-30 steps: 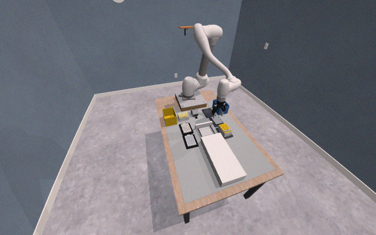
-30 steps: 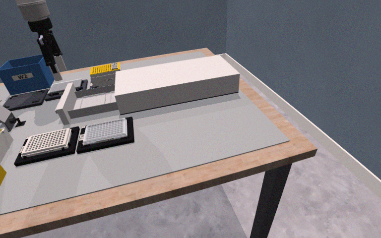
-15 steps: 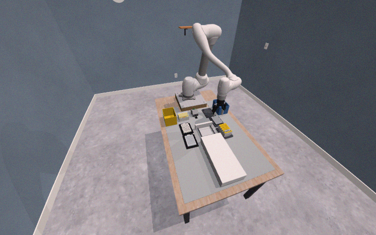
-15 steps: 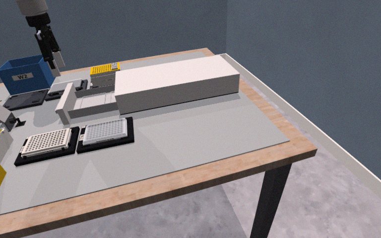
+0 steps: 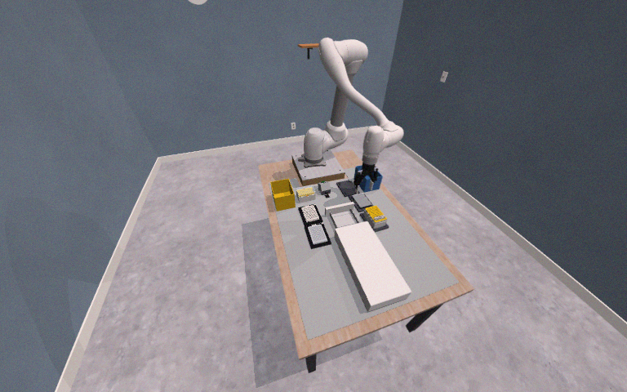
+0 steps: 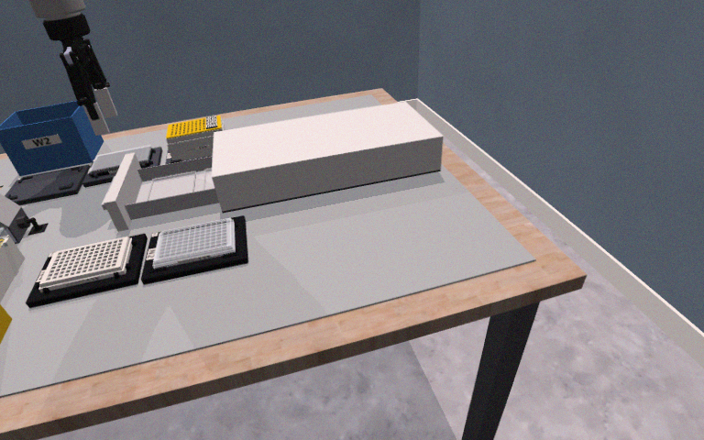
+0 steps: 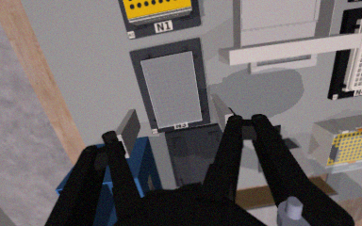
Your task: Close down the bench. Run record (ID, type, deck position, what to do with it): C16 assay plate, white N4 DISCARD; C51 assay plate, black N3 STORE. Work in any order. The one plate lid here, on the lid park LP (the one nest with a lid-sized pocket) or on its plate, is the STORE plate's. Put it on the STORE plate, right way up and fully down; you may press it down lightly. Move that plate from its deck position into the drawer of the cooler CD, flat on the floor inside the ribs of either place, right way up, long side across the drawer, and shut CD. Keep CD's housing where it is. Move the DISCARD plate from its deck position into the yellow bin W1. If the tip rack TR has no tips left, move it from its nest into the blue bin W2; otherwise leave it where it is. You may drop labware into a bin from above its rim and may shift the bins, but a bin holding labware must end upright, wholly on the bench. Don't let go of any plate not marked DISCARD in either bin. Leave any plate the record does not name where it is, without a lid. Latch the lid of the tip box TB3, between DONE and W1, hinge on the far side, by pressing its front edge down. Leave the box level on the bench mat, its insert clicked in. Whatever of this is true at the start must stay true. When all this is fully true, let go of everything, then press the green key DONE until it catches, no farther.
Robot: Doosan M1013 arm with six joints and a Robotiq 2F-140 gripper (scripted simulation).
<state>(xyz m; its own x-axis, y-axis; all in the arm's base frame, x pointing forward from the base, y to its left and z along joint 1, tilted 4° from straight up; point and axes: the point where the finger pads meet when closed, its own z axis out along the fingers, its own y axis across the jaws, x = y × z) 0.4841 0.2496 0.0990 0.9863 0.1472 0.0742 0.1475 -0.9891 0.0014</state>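
Now: the grey plate lid 110 mm below my hand. Round my hand: blue bin W2 (200 mm behind, 110 mm to the left, 100 mm below); then black plate (110 mm below); then yellow tip rack TR (170 mm ahead, 10 mm to the left, 80 mm below).
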